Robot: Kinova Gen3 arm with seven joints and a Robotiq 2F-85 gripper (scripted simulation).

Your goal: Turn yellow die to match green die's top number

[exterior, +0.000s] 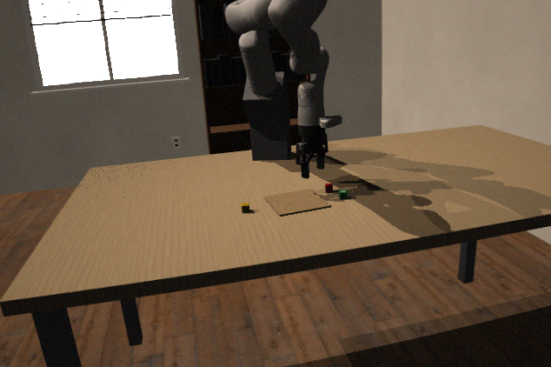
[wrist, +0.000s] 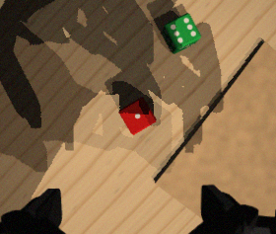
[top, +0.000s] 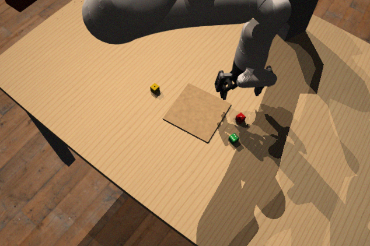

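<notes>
Right now my hand is 40 mm short of the red die, 30 mm to the right of it and 40 mm above it. Round my hand: yellow die: 70 mm ahead, 230 mm to the right, 40 mm below; then green die: 110 mm ahead, 40 mm to the left, 40 mm below; then brown mat: 80 mm ahead, 90 mm to the right, 50 mm below.
</notes>
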